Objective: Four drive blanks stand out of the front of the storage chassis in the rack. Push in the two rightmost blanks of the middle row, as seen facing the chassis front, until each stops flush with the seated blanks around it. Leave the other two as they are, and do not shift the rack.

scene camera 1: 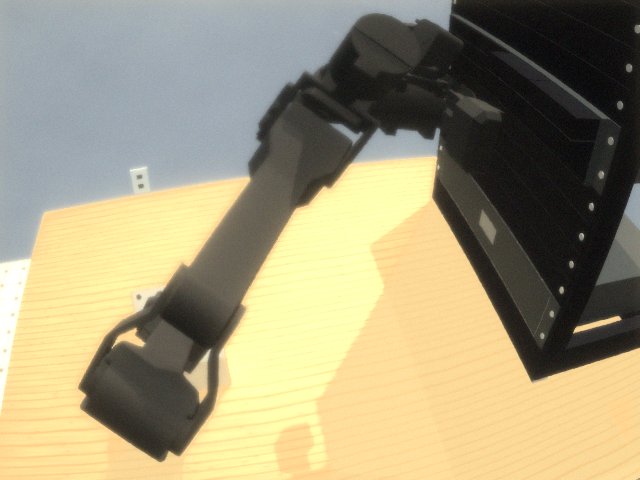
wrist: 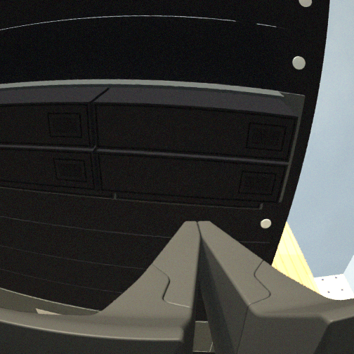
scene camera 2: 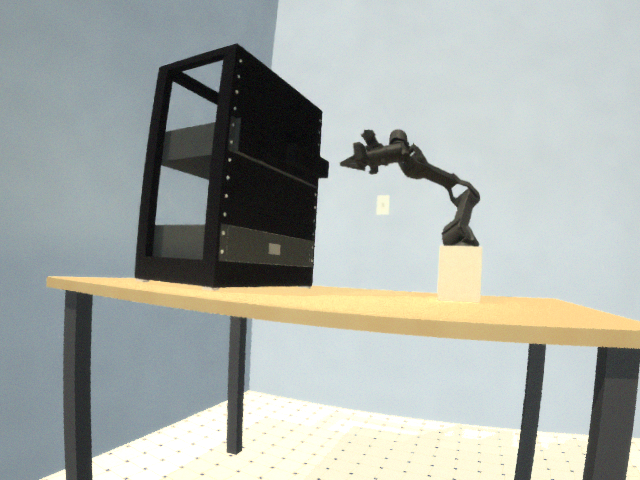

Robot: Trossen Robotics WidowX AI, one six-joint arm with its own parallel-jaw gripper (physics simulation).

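Places are measured from the arm's base along level axes (x right, y ahead, z up), in metres.
Where they show: gripper, fingertip midpoint: (scene camera 1: 502,116) (scene camera 2: 340,164); arm's base, link origin: (scene camera 2: 461,264).
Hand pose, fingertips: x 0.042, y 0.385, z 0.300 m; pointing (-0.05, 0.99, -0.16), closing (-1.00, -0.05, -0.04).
Observation:
Each offset is from my fingertips to the centre of the thing. "pt": to the spot under its first point. Level surfaces: height alone.
The storage chassis (scene camera 1: 604,139) (scene camera 2: 235,134) (wrist: 200,86) is in the black rack (scene camera 1: 571,310) (scene camera 2: 216,180). In the wrist view, an upper right blank (wrist: 170,130), a lower right blank (wrist: 170,175), an upper left blank (wrist: 30,120) and a lower left blank (wrist: 30,167) show dark front faces. The upper ones show top faces, so they stand out. How far the lower ones stand out is hard to tell. My gripper (scene camera 2: 341,163) (wrist: 196,232) is shut and empty. Its tips appear below the lower right blank in the wrist view and apart from the rack in scene camera 2.
A dark block {pt dy +0.065, dx +0.024, dz -0.001 m} (scene camera 2: 324,167) juts from the rack's far front side. A grey panel with a pale label {pt dy +0.119, dx -0.163, dz -0.283 m} (scene camera 1: 487,227) (scene camera 2: 273,249) is low in the rack. The arm's base stands on a pale pedestal (scene camera 2: 460,273) on the wooden table {dz -0.398 m} (scene camera 1: 289,361) (scene camera 2: 392,315). Shadows darken the chassis front.

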